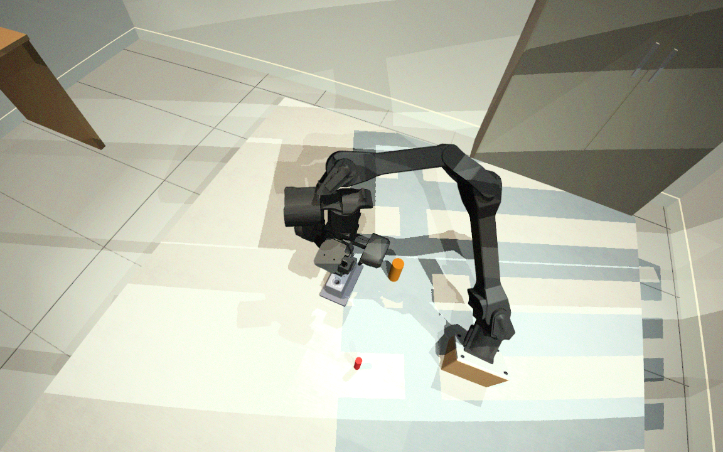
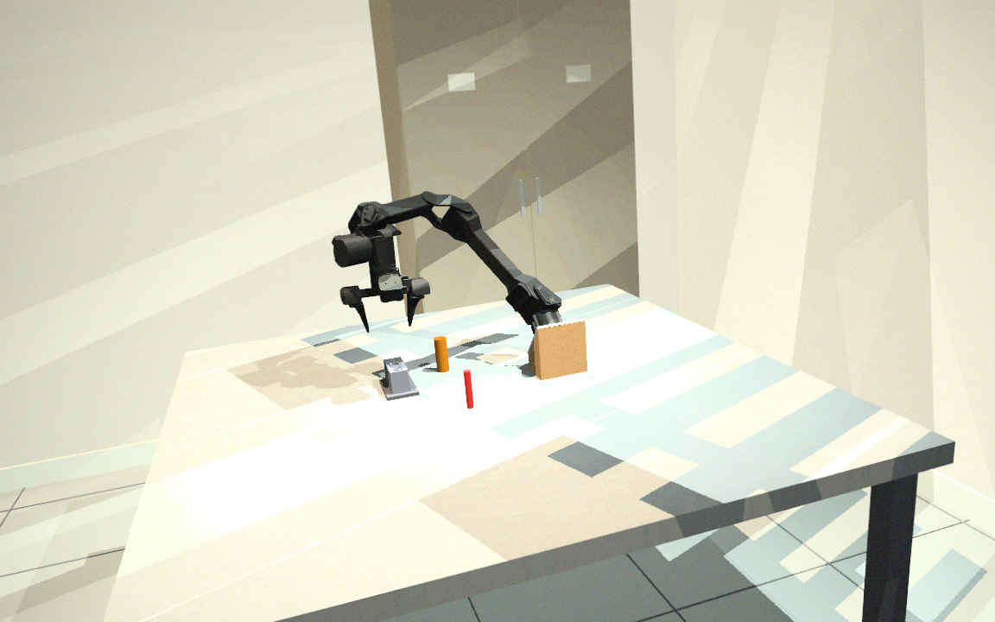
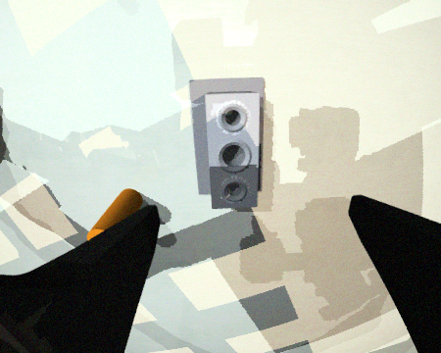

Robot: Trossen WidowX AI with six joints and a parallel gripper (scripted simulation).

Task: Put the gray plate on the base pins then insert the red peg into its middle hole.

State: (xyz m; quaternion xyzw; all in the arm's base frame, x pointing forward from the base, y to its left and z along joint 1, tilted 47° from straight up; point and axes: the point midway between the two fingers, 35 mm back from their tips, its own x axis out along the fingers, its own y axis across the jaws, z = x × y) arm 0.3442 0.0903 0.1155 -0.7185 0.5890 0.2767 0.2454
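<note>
Now: the red peg 160 mm to the left of my gripper tip, 140 mm behind it and 100 mm below it. Round my gripper tip: base: 130 mm below, 10 mm behind; then gray plate: 100 mm below; then orange cylinder: 120 mm behind, 100 mm below, 80 mm to the right.
</note>
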